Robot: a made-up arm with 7 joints. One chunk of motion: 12 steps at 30 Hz.
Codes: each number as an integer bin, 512 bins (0 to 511) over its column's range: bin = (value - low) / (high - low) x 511, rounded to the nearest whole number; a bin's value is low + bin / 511 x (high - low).
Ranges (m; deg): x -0.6..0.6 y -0.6..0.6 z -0.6..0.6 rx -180..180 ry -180..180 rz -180..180
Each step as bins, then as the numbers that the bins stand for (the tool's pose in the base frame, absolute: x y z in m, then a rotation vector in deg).
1 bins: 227 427 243 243 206 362
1 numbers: -0.0669 0.4027 -0.0294 -8.81 -34.87 75.03
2 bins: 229 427 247 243 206 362
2 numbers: -0.0622 0.4027 -0.0200 -8.81 -34.87 75.03
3 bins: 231 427 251 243 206 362
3 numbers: -0.0575 0.4027 -0.0106 -8.81 -34.87 75.03
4 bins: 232 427 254 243 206 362
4 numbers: -0.0552 0.4027 -0.0035 -8.81 -34.87 75.03
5 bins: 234 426 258 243 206 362
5 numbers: -0.0505 0.4004 0.0059 -8.81 -34.87 75.03
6 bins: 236 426 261 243 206 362
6 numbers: -0.0458 0.4004 0.0129 -8.81 -34.87 75.03
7 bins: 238 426 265 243 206 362
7 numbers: -0.0411 0.4004 0.0223 -8.81 -34.87 75.03
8 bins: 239 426 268 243 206 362
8 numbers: -0.0387 0.4004 0.0294 -8.81 -34.87 75.03
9 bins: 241 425 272 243 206 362
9 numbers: -0.0341 0.3980 0.0387 -8.81 -34.87 75.03
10 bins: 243 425 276 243 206 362
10 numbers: -0.0294 0.3980 0.0481 -8.81 -34.87 75.03
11 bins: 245 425 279 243 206 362
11 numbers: -0.0247 0.3980 0.0552 -8.81 -34.87 75.03
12 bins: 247 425 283 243 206 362
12 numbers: -0.0200 0.3980 0.0646 -8.81 -34.87 75.03
